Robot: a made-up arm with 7 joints. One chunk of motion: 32 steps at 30 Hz.
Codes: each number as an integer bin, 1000 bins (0 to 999) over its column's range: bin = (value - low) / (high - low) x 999, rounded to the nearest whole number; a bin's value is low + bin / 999 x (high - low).
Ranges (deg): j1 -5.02..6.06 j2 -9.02..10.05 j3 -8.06..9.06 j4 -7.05..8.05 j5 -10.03..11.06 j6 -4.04..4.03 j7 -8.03..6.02
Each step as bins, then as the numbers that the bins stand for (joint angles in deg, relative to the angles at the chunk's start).
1 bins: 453 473 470 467 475 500 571
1 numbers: 0.00 0.01 -0.01 0.01 0.00 0.00 0.00
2 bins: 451 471 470 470 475 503 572
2 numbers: -0.02 -0.03 -0.01 0.05 0.00 0.02 0.01
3 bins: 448 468 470 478 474 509 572
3 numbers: -0.05 -0.09 -0.01 0.18 -0.02 0.07 0.01
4 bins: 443 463 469 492 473 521 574
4 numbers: -0.11 -0.18 -0.02 0.39 -0.04 0.17 0.04
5 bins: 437 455 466 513 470 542 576
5 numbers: -0.17 -0.33 -0.07 0.70 -0.11 0.34 0.07
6 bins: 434 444 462 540 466 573 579
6 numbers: -0.21 -0.54 -0.14 1.11 -0.19 0.59 0.11
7 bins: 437 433 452 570 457 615 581
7 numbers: -0.17 -0.75 -0.31 1.57 -0.38 0.93 0.14
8 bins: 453 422 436 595 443 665 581
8 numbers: 0.00 -0.96 -0.59 1.94 -0.68 1.33 0.14
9 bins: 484 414 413 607 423 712 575
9 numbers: 0.35 -1.12 -0.98 2.12 -1.10 1.71 0.06
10 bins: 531 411 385 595 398 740 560
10 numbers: 0.87 -1.17 -1.46 1.94 -1.63 1.94 -0.15
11 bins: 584 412 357 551 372 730 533
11 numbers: 1.46 -1.16 -1.94 1.28 -2.18 1.86 -0.53
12 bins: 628 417 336 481 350 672 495
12 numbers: 1.95 -1.06 -2.30 0.22 -2.64 1.39 -1.07
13 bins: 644 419 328 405 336 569 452
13 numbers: 2.12 -1.02 -2.44 -0.93 -2.94 0.56 -1.67
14 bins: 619 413 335 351 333 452 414
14 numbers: 1.85 -1.14 -2.32 -1.74 -3.00 -0.39 -2.21
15 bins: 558 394 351 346 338 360 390
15 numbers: 1.17 -1.50 -2.04 -1.82 -2.89 -1.13 -2.55
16 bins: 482 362 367 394 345 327 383
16 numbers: 0.33 -2.11 -1.77 -1.09 -2.75 -1.40 -2.64
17 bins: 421 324 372 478 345 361 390
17 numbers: -0.35 -2.84 -1.68 0.18 -2.75 -1.12 -2.55
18 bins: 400 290 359 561 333 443 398
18 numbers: -0.58 -3.48 -1.91 1.43 -3.00 -0.46 -2.43
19 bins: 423 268 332 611 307 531 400
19 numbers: -0.33 -3.90 -2.37 2.19 -3.55 0.25 -2.40
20 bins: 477 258 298 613 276 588 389
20 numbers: 0.27 -4.10 -2.95 2.22 -4.20 0.71 -2.56
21 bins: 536 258 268 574 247 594 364
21 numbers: 0.92 -4.10 -3.47 1.63 -4.82 0.76 -2.91
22 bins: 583 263 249 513 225 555 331
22 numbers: 1.45 -4.00 -3.79 0.70 -5.28 0.44 -3.37
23 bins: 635 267 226 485 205 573 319
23 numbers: 2.02 -3.92 -4.19 0.28 -5.70 0.59 -3.54
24 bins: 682 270 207 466 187 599 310
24 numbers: 2.54 -3.87 -4.51 -0.01 -6.08 0.80 -3.67
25 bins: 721 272 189 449 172 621 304
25 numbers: 2.98 -3.83 -4.82 -0.26 -6.40 0.98 -3.75
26 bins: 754 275 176 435 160 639 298
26 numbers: 3.34 -3.77 -5.04 -0.47 -6.65 1.12 -3.84
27 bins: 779 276 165 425 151 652 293
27 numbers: 3.62 -3.75 -5.23 -0.63 -6.84 1.23 -3.91
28 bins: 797 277 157 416 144 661 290
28 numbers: 3.82 -3.73 -5.37 -0.76 -6.99 1.30 -3.95
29 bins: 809 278 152 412 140 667 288
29 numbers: 3.95 -3.71 -5.46 -0.82 -7.07 1.35 -3.98
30 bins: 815 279 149 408 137 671 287
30 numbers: 4.02 -3.69 -5.51 -0.88 -7.14 1.38 -3.99
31 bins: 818 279 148 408 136 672 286
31 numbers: 4.05 -3.69 -5.52 -0.88 -7.16 1.39 -4.01
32 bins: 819 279 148 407 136 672 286
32 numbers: 4.06 -3.69 -5.52 -0.90 -7.16 1.39 -4.01
